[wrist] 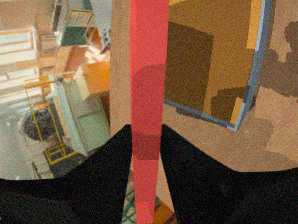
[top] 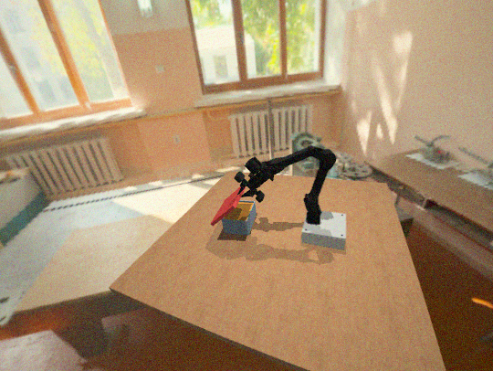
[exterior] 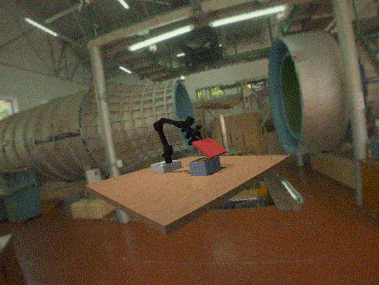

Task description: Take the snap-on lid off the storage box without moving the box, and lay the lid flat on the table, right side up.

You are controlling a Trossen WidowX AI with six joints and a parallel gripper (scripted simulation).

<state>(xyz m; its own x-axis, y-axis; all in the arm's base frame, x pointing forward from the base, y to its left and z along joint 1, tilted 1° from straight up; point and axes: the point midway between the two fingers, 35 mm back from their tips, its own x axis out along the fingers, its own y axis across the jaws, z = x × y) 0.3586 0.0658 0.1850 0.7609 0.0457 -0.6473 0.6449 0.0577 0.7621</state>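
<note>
Now: the red lid 7 cm ahead of my gripper tip, 1 cm to the left of it and 5 cm below it. Round my gripper tip: storage box: 4 cm ahead, 5 cm to the right, 18 cm below.
</note>
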